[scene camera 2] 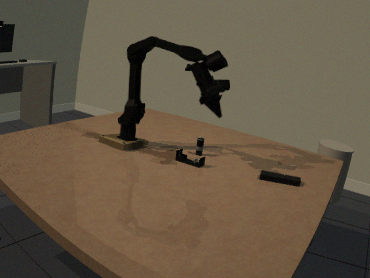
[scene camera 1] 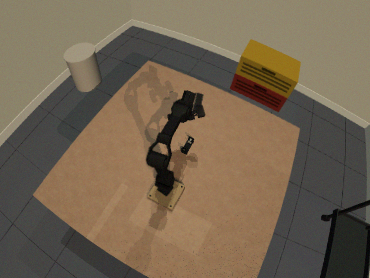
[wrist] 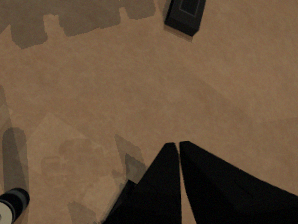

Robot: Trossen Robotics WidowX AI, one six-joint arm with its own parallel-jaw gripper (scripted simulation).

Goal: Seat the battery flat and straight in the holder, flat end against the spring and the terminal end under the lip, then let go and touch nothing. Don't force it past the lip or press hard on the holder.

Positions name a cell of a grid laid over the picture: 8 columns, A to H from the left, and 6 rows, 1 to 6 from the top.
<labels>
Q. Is the gripper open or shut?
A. Shut.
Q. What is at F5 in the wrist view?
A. The gripper.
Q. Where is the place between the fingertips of the gripper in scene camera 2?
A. At E3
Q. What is the gripper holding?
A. Nothing.
</labels>
